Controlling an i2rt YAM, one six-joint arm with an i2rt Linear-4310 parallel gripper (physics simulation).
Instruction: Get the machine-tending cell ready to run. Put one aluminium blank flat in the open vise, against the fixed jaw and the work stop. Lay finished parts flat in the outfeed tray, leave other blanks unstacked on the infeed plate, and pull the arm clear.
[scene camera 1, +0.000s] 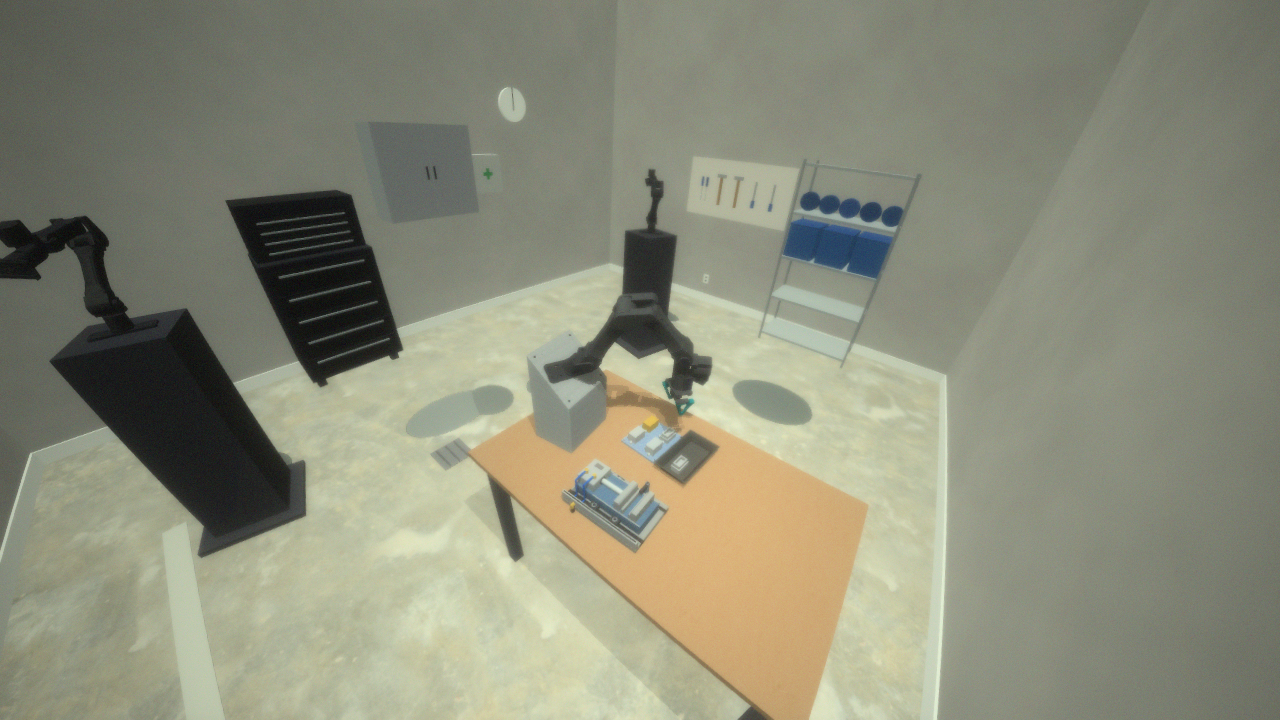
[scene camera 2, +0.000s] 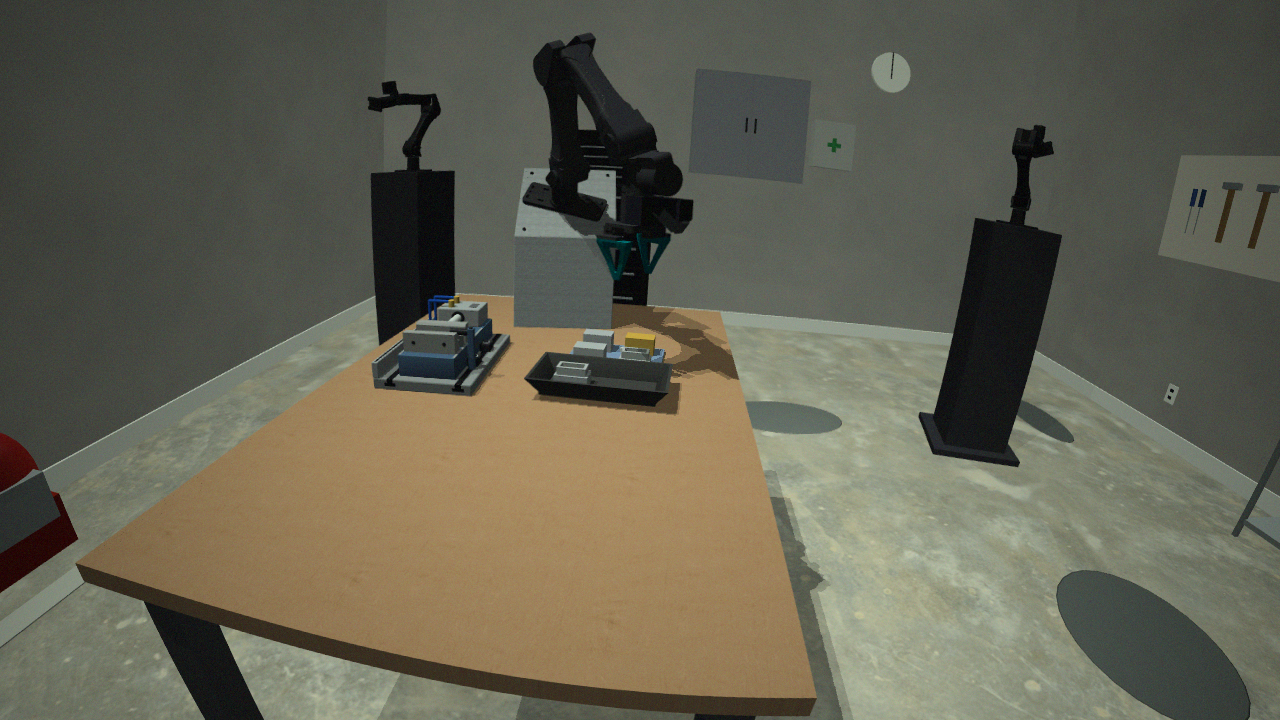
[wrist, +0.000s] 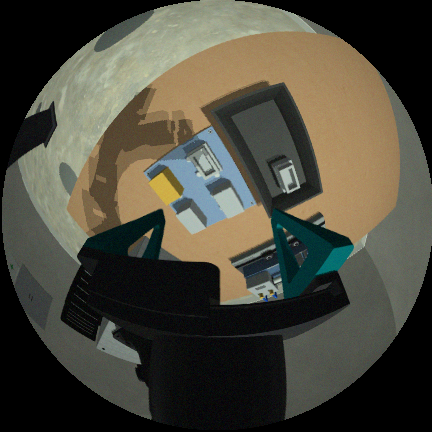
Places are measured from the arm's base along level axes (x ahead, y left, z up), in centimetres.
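Where they show: gripper, between the fingertips: (scene camera 1: 675, 406) (scene camera 2: 632, 276) (wrist: 217, 214); arm's base, origin of its link: (scene camera 1: 569, 368) (scene camera 2: 564, 202) (wrist: 147, 346).
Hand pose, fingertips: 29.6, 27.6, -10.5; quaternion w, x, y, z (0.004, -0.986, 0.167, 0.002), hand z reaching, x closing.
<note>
Each offset is from my fingertips to the centre of the thing, as dx, dy, dz. "spot": to the spot under its first point. Level surfaces: height alone.
My gripper (scene camera 1: 676, 399) (scene camera 2: 631, 273) (wrist: 217, 214) is open and empty, high above the infeed side. The blue infeed plate @[-5.5, -4.4, -18.7] (wrist: 200, 190) bears two plain grey blanks, one blank @[-0.7, -8.1, -16.5] (scene camera 1: 654, 445) (wrist: 227, 197) beside the other blank @[-9.5, -9.7, -16.5] (scene camera 1: 636, 433) (wrist: 191, 217), unstacked. A yellow block @[-11.2, -1.0, -16.5] (scene camera 1: 650, 422) (scene camera 2: 640, 342) (wrist: 166, 186) and a pocketed finished part @[-2.3, +0.8, -16.6] (scene camera 2: 635, 354) (wrist: 205, 162) are also on the plate. Another pocketed part @[+11.9, -6.4, -16.2] (scene camera 1: 679, 462) (scene camera 2: 572, 369) (wrist: 287, 176) is in the dark outfeed tray (scene camera 2: 599, 385) (wrist: 300, 135). The vise @[+10.6, -34.3, -14.1] (scene camera 1: 617, 499) (scene camera 2: 434, 358) is partly hidden in the wrist view; its jaw gap is unclear.
The grey cabinet (scene camera 1: 570, 402) (scene camera 2: 563, 277) stands at the table's end, behind the vise and plate. The tray adjoins the infeed plate. The vise has blue hoses @[spot: +4.5, -40.2, -8.2] (scene camera 2: 440, 300) at its far end. The wooden table @[dz -19.1] (scene camera 1: 760, 555) (scene camera 2: 501, 501) extends beyond the tray.
</note>
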